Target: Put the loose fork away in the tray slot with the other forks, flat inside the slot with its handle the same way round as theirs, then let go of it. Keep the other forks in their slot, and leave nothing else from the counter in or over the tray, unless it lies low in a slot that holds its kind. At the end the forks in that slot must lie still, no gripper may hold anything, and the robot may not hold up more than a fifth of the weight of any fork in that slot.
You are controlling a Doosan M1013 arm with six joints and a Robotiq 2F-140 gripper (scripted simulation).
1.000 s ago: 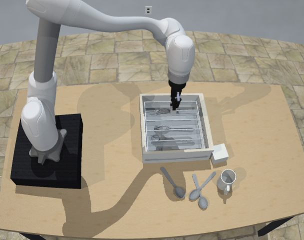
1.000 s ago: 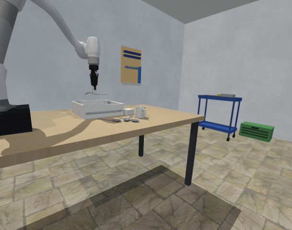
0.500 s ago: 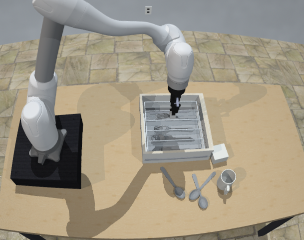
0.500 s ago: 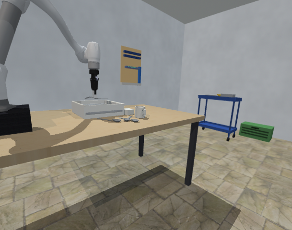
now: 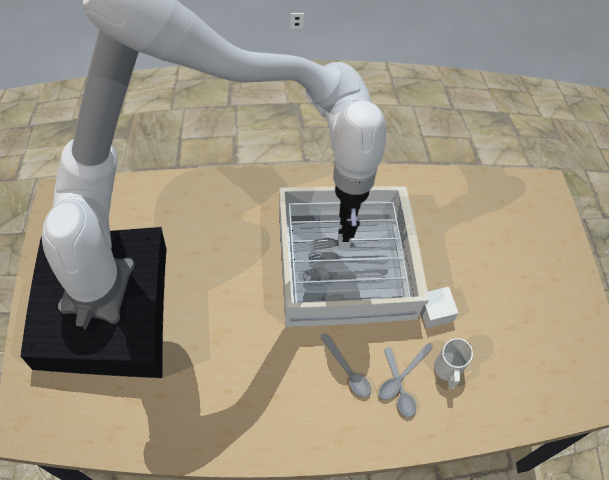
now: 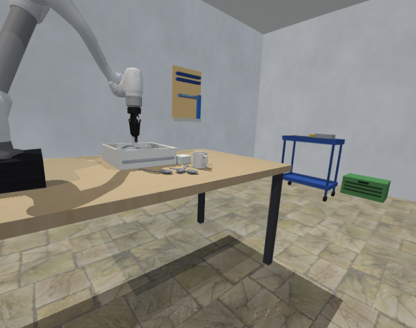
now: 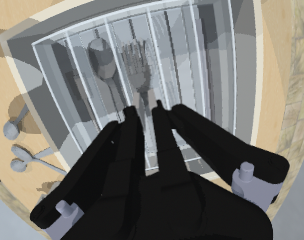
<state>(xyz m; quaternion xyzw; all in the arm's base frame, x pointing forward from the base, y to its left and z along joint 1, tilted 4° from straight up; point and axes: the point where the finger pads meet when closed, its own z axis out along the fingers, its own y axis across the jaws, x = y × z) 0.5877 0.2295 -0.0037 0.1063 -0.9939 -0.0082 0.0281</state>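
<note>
My gripper is now 70 mm above the cutlery tray and 20 mm short of it. The rest, counted from my hand: small white box (260 mm ahead, 110 mm to the right, 100 mm below); white mug (300 mm ahead, 270 mm to the right, 80 mm below).
</note>
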